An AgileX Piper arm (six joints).
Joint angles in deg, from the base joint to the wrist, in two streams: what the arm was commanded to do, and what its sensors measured. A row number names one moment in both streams.
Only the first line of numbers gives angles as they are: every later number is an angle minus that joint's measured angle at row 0.
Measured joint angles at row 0:
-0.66 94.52 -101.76 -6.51 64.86 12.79
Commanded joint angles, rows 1 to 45:
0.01 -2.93 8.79 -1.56 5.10 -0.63
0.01 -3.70 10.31 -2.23 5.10 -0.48
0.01 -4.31 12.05 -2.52 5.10 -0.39
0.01 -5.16 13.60 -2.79 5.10 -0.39
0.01 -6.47 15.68 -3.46 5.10 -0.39
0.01 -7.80 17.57 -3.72 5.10 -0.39
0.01 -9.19 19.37 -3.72 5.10 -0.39
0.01 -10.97 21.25 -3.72 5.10 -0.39
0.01 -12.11 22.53 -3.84 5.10 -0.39
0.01 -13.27 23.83 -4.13 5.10 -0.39
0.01 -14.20 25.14 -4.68 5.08 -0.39
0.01 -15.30 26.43 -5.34 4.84 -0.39
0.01 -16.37 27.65 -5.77 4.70 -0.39
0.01 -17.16 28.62 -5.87 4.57 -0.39
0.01 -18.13 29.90 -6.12 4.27 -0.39
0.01 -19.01 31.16 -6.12 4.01 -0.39
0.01 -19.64 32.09 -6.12 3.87 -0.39
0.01 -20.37 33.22 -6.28 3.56 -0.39
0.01 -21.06 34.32 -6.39 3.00 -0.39
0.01 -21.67 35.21 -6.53 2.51 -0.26
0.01 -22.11 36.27 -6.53 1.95 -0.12
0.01 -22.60 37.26 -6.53 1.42 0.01
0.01 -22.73 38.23 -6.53 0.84 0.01
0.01 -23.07 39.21 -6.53 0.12 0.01
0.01 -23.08 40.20 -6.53 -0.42 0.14
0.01 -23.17 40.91 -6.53 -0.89 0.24
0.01 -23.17 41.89 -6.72 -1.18 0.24
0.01 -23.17 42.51 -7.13 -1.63 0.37
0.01 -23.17 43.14 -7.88 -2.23 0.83
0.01 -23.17 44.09 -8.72 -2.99 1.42
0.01 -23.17 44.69 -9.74 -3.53 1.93
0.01 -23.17 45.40 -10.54 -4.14 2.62
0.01 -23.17 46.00 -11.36 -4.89 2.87
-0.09 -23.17 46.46 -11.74 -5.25 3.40
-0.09 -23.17 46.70 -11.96 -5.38 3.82
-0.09 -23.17 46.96 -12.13 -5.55 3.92
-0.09 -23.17 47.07 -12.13 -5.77 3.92
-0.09 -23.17 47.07 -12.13 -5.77 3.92
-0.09 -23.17 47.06 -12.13 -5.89 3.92
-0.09 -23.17 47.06 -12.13 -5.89 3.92
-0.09 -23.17 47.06 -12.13 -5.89 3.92
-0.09 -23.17 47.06 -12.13 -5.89 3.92
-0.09 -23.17 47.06 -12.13 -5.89 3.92
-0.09 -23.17 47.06 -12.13 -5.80 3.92
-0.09 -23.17 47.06 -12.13 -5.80 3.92
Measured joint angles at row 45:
0.00 -22.54 46.75 -11.20 -6.62 3.73
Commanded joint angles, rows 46 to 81:
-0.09 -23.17 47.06 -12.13 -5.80 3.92
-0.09 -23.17 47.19 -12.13 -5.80 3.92
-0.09 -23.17 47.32 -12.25 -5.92 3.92
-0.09 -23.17 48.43 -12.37 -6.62 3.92
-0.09 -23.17 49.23 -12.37 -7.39 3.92
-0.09 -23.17 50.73 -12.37 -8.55 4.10
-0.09 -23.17 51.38 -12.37 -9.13 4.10
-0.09 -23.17 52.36 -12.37 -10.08 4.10
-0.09 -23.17 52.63 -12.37 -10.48 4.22
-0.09 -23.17 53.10 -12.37 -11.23 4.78
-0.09 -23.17 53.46 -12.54 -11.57 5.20
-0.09 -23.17 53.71 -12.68 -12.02 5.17
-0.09 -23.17 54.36 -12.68 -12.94 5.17
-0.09 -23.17 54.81 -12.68 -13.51 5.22
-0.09 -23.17 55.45 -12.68 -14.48 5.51
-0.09 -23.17 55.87 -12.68 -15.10 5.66
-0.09 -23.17 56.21 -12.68 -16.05 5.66
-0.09 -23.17 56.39 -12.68 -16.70 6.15
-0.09 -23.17 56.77 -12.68 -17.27 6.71
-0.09 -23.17 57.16 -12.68 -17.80 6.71
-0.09 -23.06 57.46 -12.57 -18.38 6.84
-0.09 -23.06 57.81 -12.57 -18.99 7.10
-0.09 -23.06 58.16 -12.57 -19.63 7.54
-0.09 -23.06 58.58 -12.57 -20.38 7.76
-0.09 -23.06 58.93 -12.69 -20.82 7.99
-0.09 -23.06 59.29 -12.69 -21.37 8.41
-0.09 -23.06 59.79 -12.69 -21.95 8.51
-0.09 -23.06 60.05 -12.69 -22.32 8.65
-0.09 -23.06 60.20 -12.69 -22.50 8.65
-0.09 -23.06 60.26 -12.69 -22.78 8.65
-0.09 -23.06 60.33 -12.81 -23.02 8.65
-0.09 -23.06 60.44 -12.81 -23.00 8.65
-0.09 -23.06 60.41 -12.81 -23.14 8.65
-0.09 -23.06 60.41 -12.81 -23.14 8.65
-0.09 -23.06 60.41 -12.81 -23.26 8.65
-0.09 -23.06 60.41 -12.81 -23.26 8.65
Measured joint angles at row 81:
0.00 -22.67 60.01 -12.04 -23.55 8.41
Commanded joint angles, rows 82 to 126:
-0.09 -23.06 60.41 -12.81 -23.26 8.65
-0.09 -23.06 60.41 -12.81 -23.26 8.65
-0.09 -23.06 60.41 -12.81 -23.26 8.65
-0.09 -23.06 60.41 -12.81 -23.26 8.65
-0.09 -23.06 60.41 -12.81 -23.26 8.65
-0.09 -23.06 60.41 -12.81 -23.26 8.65
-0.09 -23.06 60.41 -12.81 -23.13 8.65
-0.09 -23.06 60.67 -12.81 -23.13 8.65
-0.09 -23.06 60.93 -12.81 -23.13 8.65
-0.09 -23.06 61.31 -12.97 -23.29 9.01
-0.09 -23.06 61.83 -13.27 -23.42 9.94
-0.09 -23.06 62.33 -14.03 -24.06 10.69
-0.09 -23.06 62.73 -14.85 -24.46 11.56
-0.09 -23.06 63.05 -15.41 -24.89 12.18
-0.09 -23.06 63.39 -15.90 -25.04 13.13
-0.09 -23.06 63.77 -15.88 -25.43 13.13
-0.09 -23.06 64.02 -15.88 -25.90 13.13
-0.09 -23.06 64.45 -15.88 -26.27 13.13
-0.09 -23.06 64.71 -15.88 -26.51 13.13
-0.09 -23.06 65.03 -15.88 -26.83 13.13
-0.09 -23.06 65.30 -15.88 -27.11 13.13
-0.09 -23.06 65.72 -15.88 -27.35 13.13
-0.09 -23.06 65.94 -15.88 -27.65 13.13
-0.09 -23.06 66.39 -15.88 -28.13 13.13
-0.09 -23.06 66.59 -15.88 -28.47 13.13
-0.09 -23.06 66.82 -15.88 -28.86 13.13
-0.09 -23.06 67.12 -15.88 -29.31 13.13
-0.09 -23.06 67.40 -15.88 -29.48 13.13
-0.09 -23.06 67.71 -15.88 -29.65 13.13
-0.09 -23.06 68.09 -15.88 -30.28 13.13
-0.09 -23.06 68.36 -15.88 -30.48 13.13
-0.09 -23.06 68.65 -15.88 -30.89 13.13
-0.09 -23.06 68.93 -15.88 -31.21 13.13
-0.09 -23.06 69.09 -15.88 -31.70 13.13
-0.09 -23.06 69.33 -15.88 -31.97 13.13
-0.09 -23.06 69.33 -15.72 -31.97 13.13
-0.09 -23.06 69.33 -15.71 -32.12 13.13
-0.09 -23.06 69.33 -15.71 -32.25 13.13
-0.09 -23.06 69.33 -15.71 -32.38 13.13
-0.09 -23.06 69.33 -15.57 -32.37 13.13
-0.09 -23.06 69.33 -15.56 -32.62 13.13
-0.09 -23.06 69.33 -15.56 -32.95 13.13
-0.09 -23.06 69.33 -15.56 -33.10 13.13
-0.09 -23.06 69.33 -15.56 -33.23 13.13
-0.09 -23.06 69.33 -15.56 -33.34 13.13
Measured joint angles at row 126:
0.00 -22.70 69.01 -15.04 -33.42 12.95
